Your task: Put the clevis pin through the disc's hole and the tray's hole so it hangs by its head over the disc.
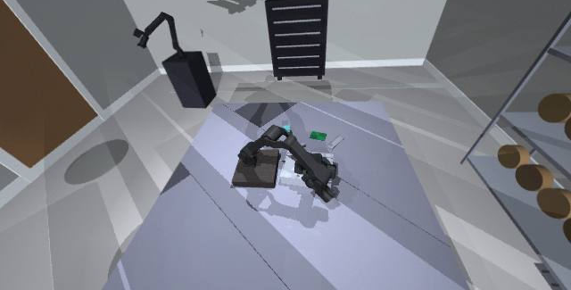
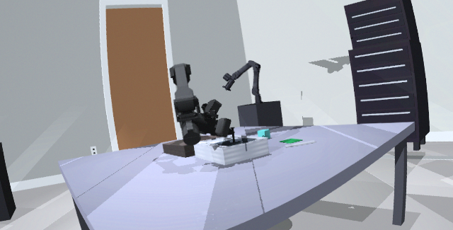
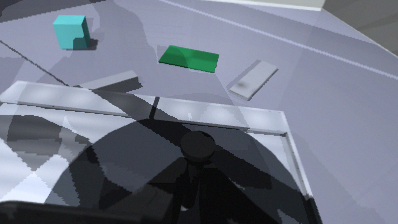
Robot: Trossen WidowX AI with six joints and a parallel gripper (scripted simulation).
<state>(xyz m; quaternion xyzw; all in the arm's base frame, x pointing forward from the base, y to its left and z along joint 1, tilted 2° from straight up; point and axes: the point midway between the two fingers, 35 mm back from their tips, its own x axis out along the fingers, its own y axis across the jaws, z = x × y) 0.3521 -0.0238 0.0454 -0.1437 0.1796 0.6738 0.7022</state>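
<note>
My gripper tip is 1 cm above the clevis pin. The rest, counted from my gripper tip: disc (4 cm below); pale flat bar (10 cm ahead, 24 cm to the left, 9 cm below); steel tray (4 cm behind, 5 cm below).
</note>
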